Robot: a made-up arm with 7 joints. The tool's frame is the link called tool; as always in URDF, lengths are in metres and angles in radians. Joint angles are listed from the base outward.
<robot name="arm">
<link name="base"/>
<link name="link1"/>
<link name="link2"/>
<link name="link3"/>
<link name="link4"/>
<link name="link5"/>
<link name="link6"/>
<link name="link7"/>
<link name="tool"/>
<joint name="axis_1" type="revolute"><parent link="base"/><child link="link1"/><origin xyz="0.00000 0.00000 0.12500" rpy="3.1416 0.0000 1.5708"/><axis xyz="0 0 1"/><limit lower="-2.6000" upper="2.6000"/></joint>
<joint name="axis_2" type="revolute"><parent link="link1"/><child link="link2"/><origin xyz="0.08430 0.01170 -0.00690" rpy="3.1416 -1.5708 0.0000"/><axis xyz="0 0 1"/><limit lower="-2.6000" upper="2.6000"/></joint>
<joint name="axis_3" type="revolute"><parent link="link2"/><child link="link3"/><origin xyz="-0.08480 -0.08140 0.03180" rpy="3.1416 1.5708 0.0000"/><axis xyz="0 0 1"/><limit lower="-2.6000" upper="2.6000"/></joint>
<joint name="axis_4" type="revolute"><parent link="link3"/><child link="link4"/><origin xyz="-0.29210 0.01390 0.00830" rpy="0.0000 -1.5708 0.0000"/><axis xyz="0 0 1"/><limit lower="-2.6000" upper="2.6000"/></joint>
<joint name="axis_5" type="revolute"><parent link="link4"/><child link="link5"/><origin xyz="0.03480 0.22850 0.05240" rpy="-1.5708 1.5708 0.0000"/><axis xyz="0 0 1"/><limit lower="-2.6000" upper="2.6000"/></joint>
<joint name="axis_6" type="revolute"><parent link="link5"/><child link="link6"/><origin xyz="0.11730 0.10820 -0.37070" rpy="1.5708 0.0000 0.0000"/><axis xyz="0 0 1"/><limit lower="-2.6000" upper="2.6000"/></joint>
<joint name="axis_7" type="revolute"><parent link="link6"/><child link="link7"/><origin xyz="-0.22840 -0.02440 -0.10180" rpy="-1.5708 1.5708 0.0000"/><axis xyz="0 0 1"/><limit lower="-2.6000" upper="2.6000"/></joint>
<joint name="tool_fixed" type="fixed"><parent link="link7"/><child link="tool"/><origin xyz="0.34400 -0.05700 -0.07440" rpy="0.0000 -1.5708 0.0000"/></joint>
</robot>
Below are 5 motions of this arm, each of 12 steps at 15 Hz.
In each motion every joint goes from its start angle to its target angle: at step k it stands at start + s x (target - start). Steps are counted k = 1, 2, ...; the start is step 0. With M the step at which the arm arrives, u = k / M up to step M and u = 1 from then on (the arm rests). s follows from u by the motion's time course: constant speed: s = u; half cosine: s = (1 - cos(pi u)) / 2; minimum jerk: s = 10 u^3 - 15 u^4 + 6 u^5.
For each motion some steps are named. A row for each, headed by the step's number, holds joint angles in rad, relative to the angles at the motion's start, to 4 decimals.
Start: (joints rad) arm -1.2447 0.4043 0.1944 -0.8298 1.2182 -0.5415 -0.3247
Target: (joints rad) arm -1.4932 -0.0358 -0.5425 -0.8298 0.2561 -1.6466 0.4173
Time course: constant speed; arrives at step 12
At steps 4, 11, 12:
4: -0.0828 -0.1467 -0.2456 0.0000 -0.3207 -0.3684 0.2473
11: -0.2278 -0.4034 -0.6755 0.0000 -0.8819 -1.0130 0.6802
12: -0.2485 -0.4401 -0.7369 0.0000 -0.9621 -1.1051 0.7420

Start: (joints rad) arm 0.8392 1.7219 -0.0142 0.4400 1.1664 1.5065 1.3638
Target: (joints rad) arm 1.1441 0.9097 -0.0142 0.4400 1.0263 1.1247 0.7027
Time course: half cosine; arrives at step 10
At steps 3, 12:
3: 0.0628 -0.1674 0.0000 0.0000 -0.0289 -0.0787 -0.1363
12: 0.3049 -0.8122 0.0000 0.0000 -0.1401 -0.3818 -0.6611

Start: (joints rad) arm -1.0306 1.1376 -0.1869 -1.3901 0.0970 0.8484 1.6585
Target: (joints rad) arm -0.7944 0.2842 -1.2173 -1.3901 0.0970 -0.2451 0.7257
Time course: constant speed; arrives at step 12
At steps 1, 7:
1: 0.0197 -0.0711 -0.0859 0.0000 0.0000 -0.0911 -0.0777
7: 0.1378 -0.4978 -0.6011 0.0000 0.0000 -0.6379 -0.5441

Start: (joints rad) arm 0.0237 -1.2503 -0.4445 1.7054 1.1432 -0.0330 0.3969
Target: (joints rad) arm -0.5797 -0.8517 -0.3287 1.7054 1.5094 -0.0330 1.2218
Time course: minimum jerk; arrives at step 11
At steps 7, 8, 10, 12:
7: -0.4485 0.2963 0.0861 0.0000 0.2722 0.0000 0.6131
8: -0.5256 0.3472 0.1009 0.0000 0.3190 0.0000 0.7186
10: -0.5995 0.3960 0.1150 0.0000 0.3638 0.0000 0.8195
12: -0.6034 0.3986 0.1158 0.0000 0.3662 0.0000 0.8249

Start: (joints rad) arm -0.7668 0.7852 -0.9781 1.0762 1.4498 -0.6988 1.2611
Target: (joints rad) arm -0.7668 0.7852 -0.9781 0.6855 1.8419 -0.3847 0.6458
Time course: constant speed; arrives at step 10
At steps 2, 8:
2: 0.0000 0.0000 0.0000 -0.0781 0.0784 0.0628 -0.1231
8: 0.0000 0.0000 0.0000 -0.3126 0.3137 0.2513 -0.4922

